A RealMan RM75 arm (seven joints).
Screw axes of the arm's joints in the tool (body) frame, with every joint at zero. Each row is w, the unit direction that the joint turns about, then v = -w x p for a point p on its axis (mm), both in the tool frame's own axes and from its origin. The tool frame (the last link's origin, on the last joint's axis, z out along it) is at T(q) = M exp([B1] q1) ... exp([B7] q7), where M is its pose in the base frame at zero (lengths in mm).
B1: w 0 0 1 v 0 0 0
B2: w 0 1 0 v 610 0 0
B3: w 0 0 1 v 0 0 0
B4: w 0 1 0 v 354 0 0
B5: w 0 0 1 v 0 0 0
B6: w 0 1 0 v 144 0 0
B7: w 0 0 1 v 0 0 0
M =
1 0 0 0
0 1 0 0
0 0 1 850.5
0 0 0 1
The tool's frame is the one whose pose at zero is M.
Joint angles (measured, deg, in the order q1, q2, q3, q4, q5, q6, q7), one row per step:
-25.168 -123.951 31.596 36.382 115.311 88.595 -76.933
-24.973 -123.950 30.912 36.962 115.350 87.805 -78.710
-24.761 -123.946 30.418 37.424 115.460 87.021 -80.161
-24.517 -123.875 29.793 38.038 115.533 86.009 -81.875
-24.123 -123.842 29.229 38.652 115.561 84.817 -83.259
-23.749 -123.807 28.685 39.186 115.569 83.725 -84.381
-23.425 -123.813 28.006 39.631 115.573 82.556 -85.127
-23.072 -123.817 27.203 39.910 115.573 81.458 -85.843
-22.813 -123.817 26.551 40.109 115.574 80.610 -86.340
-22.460 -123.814 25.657 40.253 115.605 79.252 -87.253
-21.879 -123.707 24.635 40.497 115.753 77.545 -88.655
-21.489 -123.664 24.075 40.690 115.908 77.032 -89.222
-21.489 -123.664 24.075 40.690 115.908 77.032 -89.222
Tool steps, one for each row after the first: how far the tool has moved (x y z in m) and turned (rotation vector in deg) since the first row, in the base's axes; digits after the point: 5 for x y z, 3 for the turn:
-0.00332 0.00188 0.00339 0.507 -0.214 2.203
-0.00665 0.00313 0.00596 0.904 -0.265 4.111
-0.01099 0.00504 0.00997 1.592 -0.267 6.408
-0.01624 0.00628 0.01383 2.509 -0.089 8.683
-0.02122 0.00720 0.01750 3.445 0.084 10.695
-0.02621 0.00815 0.02102 4.605 0.323 12.537
-0.03155 0.00841 0.02431 5.726 0.374 14.484
-0.03572 0.00854 0.02694 6.629 0.415 15.960
-0.04199 0.00854 0.03018 7.795 0.370 18.337
-0.05103 0.00755 0.03496 9.145 0.392 21.561
-0.05550 0.00590 0.03740 9.703 0.385 22.953
-0.05550 0.00590 0.03740 9.703 0.385 22.953

